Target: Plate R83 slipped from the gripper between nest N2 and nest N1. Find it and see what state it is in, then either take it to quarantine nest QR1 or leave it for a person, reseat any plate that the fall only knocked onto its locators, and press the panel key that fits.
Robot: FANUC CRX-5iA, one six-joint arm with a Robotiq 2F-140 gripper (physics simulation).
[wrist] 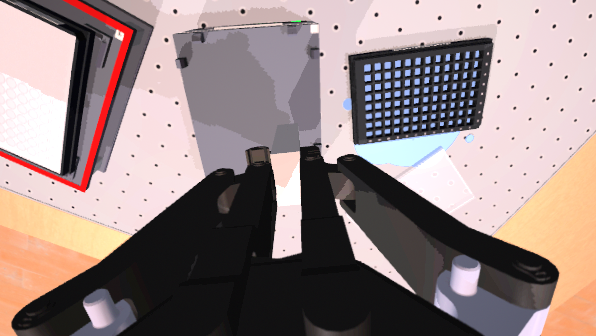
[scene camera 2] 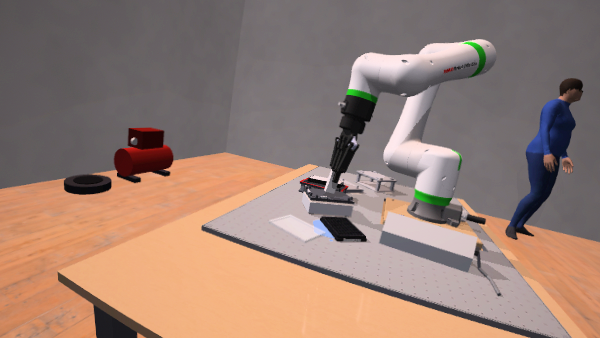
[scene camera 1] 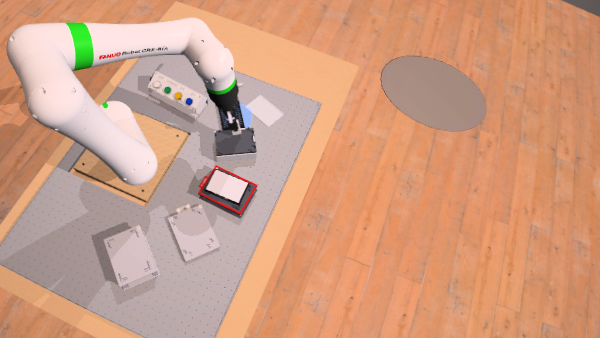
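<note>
My gripper is shut and empty, low over the grey box nest with corner locators; I cannot tell if it touches. A black well plate lies flat on the board, mostly hidden in scene camera 1. A blue puddle is beside it, with a clear lid. No label is readable. A white-topped plate is in the red-framed nest.
Two pale nests stand at the lower left of scene camera 1. The key panel has white, green, yellow and blue keys. The robot base stands on a wooden plate. A person stands beyond the table.
</note>
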